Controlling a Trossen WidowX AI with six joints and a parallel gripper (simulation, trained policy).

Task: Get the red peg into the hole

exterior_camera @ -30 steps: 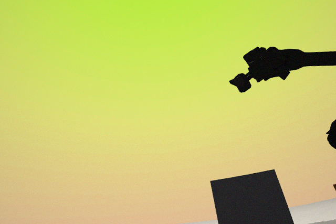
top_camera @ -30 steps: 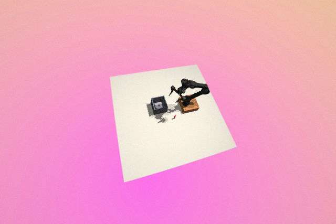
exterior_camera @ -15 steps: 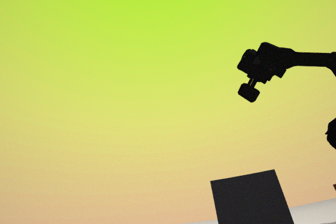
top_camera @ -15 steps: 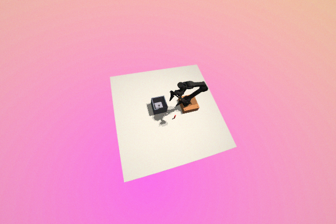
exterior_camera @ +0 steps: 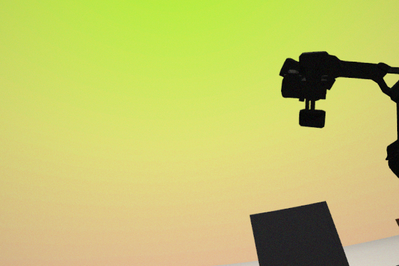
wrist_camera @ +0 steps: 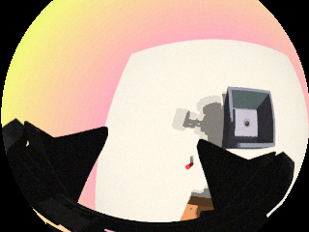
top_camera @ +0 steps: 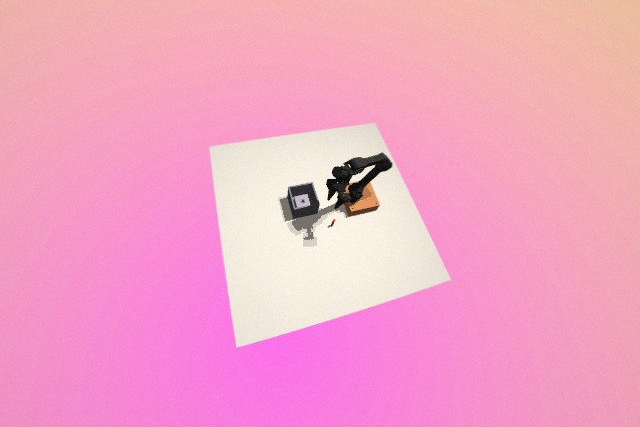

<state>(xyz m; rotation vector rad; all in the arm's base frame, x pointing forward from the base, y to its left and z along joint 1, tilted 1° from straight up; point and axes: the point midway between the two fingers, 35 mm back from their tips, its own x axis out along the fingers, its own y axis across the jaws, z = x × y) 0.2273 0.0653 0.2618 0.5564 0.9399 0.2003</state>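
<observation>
The red peg lies 280 mm below my gripper tip, 60 mm behind it and 10 mm to the left of it. Round my gripper tip: light plate (270 mm below, 190 mm to the right, 60 mm ahead).
</observation>
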